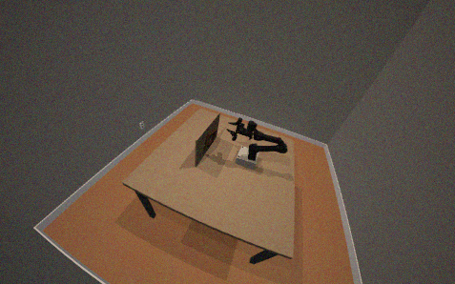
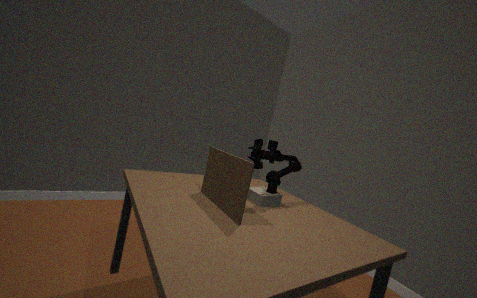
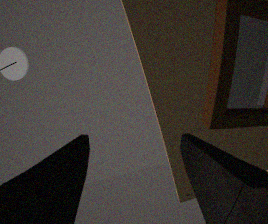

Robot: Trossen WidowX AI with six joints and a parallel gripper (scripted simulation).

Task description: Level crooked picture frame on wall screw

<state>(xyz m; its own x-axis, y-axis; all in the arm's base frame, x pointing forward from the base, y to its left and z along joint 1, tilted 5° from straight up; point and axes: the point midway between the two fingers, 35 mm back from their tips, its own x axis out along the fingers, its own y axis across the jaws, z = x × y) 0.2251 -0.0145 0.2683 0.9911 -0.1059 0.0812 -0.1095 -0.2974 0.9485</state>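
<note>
Now: the picture frame 170 mm below my gripper tip, 130 mm ahead of it and 10 mm to the left of it. Also, from my gripper tip: wall panel: 180 mm below, 140 mm ahead, 10 mm to the left.
</note>
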